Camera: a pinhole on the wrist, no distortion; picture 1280 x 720 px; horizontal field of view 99.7 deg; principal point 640.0 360.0 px. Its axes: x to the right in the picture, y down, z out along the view. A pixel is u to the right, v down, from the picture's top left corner.
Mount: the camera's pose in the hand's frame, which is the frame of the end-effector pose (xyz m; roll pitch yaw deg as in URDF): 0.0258 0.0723 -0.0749 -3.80 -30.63 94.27
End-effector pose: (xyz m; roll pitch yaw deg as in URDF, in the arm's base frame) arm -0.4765 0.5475 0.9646 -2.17 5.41 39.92
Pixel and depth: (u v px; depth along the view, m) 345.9 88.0 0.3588
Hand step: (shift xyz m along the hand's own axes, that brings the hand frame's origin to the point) 0.2085 -0.2717 0.1439
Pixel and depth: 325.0 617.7 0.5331
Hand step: -0.2232 -0.4778 0.2098
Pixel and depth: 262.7 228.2 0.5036
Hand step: 0.1568 -0.4825 0.1852
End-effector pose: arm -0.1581 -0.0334 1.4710 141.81 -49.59 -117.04
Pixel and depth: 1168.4 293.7 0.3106
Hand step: 0.0356 0.1757 0.3488
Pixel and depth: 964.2 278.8 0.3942
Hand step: 0.0586 0.0760 0.3875
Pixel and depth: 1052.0 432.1 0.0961
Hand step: 0.0056 0.0855 0.0442
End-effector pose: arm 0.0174 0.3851 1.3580 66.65 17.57 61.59
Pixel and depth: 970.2 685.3 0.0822
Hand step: -0.0291 0.0714 0.0185
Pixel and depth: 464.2 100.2 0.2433
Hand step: 0.1408 -0.1155 0.1003
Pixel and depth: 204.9 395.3 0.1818
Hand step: 0.0182 -0.1470 0.0059
